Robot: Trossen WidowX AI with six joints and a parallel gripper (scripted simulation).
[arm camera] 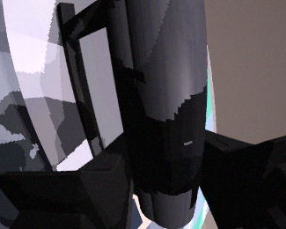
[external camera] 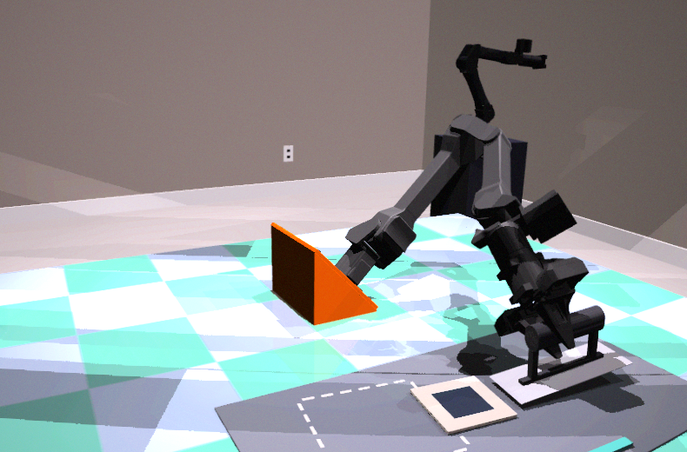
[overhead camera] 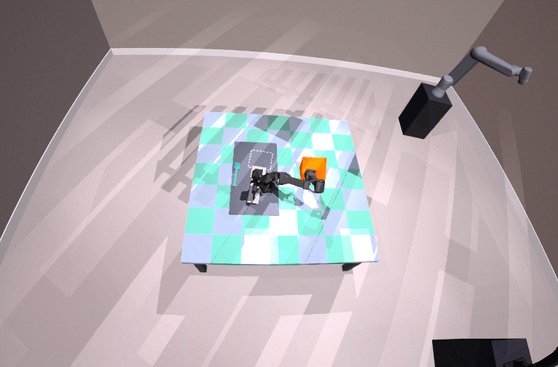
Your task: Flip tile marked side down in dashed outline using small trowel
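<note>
Right now my gripper tip is 120 mm to the left of the grey mat, 90 mm above it and 10 mm past it. Also, from my gripper tip: tile 140 mm to the right, 60 mm below, 30 mm behind; cyan trowel 130 mm ahead, 120 mm to the right, 60 mm below.
</note>
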